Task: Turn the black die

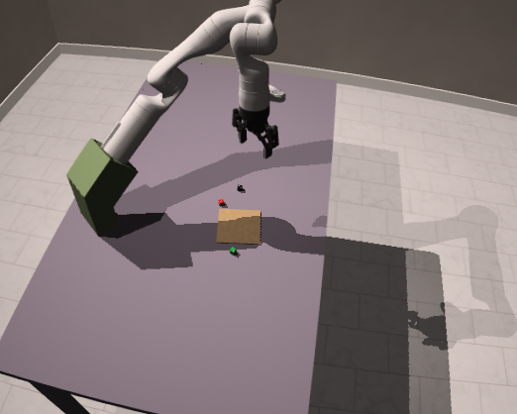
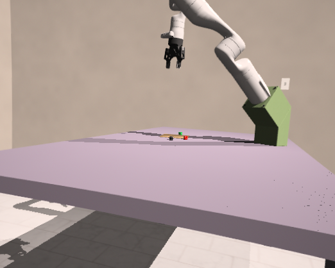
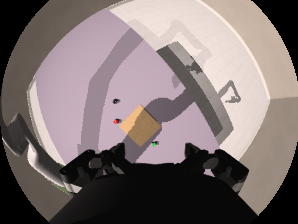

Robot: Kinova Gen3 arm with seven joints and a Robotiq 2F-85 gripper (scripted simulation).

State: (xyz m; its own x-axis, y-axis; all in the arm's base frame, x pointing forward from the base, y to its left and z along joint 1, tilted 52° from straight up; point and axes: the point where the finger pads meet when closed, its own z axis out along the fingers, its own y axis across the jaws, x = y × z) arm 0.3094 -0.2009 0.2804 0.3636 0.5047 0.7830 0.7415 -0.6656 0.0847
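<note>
Right now the red die is 13 cm behind my hand, 7 cm to the left of it and 35 cm below it. The rest, counted from my hand: black die (10 cm behind, 16 cm to the left, 35 cm below); tan mat (4 cm behind, 36 cm below); green die (2 cm behind, 10 cm to the right, 35 cm below).
</note>
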